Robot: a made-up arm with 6 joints. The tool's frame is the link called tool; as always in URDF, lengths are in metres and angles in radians.
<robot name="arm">
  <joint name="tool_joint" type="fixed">
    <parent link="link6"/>
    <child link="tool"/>
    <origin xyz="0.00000 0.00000 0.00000"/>
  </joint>
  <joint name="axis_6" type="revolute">
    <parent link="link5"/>
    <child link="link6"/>
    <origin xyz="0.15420 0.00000 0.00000"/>
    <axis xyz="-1 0 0"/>
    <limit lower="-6.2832" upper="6.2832" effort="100" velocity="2.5"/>
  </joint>
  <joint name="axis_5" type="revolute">
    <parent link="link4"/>
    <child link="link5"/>
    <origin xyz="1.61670 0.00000 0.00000"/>
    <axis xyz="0 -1 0"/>
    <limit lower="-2.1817" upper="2.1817" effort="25" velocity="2.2"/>
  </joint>
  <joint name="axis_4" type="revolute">
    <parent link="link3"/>
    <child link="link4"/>
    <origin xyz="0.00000 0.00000 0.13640"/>
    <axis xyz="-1 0 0"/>
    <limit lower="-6.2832" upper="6.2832" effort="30" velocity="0.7"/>
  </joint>
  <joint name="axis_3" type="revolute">
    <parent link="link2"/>
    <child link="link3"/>
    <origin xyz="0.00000 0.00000 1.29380"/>
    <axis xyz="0 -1 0"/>
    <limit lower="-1.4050" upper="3.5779" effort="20" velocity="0.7"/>
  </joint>
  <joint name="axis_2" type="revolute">
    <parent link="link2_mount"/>
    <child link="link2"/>
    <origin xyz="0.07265 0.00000 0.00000"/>
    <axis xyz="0 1 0"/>
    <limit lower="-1.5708" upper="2.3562" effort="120" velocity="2.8"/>
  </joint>
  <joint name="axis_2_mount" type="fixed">
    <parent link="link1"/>
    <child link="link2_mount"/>
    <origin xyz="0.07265 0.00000 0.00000"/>
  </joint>
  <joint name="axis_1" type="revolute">
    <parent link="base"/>
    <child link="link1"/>
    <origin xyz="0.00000 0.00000 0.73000"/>
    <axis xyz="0 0 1"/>
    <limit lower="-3.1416" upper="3.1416" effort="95" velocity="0.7"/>
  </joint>
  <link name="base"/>
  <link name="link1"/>
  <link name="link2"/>
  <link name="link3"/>
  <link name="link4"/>
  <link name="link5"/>
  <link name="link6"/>
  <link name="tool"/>
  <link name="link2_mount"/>
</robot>
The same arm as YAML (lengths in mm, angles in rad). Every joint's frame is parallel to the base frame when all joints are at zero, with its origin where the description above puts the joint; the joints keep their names.
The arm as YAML. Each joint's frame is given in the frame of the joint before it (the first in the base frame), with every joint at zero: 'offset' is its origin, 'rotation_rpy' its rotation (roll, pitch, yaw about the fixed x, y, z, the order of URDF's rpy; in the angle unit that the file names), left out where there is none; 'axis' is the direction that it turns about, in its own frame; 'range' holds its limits. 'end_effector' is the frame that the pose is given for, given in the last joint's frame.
length_unit: mm
angle_unit: rad
chain:
  - id: axis_1
    offset: [0.0, 0.0, 730.0]
    axis: "+z"
    range: [-3.1416, 3.1416]
  - id: axis_2
    offset: [145.3, 0.0, 0.0]
    axis: "+y"
    range: [-1.5708, 2.3562]
  - id: axis_3
    offset: [0.0, 0.0, 1293.8]
    axis: "-y"
    range: [-1.405, 3.5779]
  - id: axis_4
    offset: [0.0, 0.0, 136.4]
    axis: "-x"
    range: [-6.2832, 6.2832]
  - id: axis_5
    offset: [1616.7, 0.0, 0.0]
    axis: "-y"
    range: [-2.1817, 2.1817]
  - id: axis_6
    offset: [154.2, 0.0, 0.0]
    axis: "-x"
    range: [-6.2832, 6.2832]
end_effector:
  offset: [0.0, 0.0, 0.0]

